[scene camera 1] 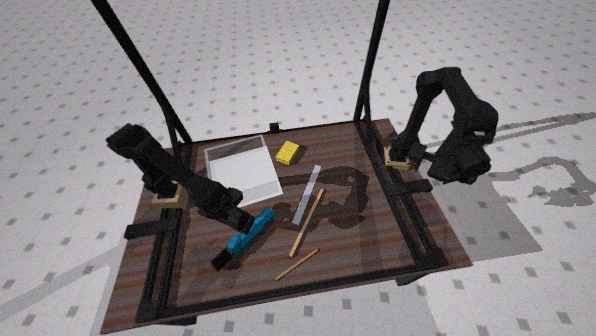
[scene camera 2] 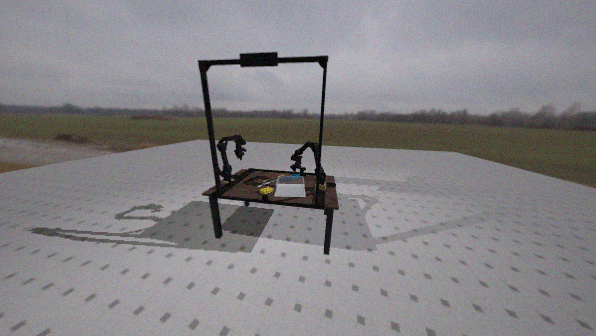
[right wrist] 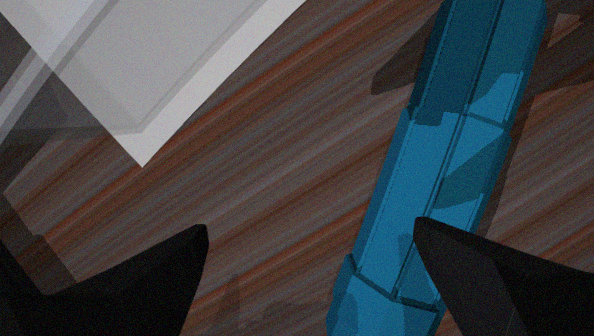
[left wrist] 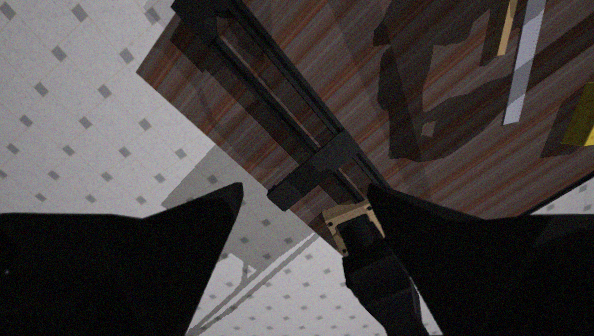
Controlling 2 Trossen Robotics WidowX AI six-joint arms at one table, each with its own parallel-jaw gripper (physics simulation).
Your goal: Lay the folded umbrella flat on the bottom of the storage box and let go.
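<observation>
The folded umbrella point(scene camera 1: 241, 242) point(scene camera 2: 292, 177) point(right wrist: 390, 215) is blue with a black end and lies slanted on the table. The white storage box point(scene camera 1: 245, 172) point(scene camera 2: 290, 190) point(right wrist: 142, 150) stands behind it in scene camera 1, with nothing visible inside. My right gripper point(scene camera 1: 246, 227) point(right wrist: 311, 231) is open and empty above the umbrella; in the right wrist view the right-hand fingertip overlaps the umbrella, and the other is over bare wood. Whether a finger touches it cannot be told. My left gripper point(scene camera 1: 460, 175) point(left wrist: 306, 189) is open and empty, high beyond the table's right edge in scene camera 1.
A yellow block point(scene camera 1: 287, 152) point(scene camera 2: 266, 190) point(left wrist: 582, 120) lies beside the box. A pale grey strip point(scene camera 1: 306, 196) point(left wrist: 524, 65) and two thin wooden sticks, a longer one point(scene camera 1: 306, 223) and a shorter one point(scene camera 1: 297, 264), lie to the right of the umbrella. Black frame posts rise at the table's sides.
</observation>
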